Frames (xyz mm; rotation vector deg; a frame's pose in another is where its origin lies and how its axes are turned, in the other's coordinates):
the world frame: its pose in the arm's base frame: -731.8 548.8 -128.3 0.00 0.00 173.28
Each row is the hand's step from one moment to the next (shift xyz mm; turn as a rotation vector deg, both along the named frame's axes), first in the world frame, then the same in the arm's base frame.
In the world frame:
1: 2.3 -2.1 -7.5 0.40 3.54 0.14
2: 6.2 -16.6 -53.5 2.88 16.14 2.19
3: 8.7 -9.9 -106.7 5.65 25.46 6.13
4: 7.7 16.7 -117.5 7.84 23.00 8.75
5: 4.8 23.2 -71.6 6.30 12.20 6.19
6: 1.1 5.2 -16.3 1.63 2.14 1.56
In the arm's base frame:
1: -2.0 2.4 -7.5 -0.81 -3.47 0.14
2: -4.2 17.2 -53.5 -4.75 -15.69 2.19
3: -7.5 10.9 -106.7 -8.59 -24.62 6.13
4: -9.6 -15.7 -117.5 -10.48 -21.92 8.75
5: -7.5 -22.5 -71.6 -7.68 -11.38 6.19
6: -1.7 -5.0 -16.3 -1.87 -1.93 1.56

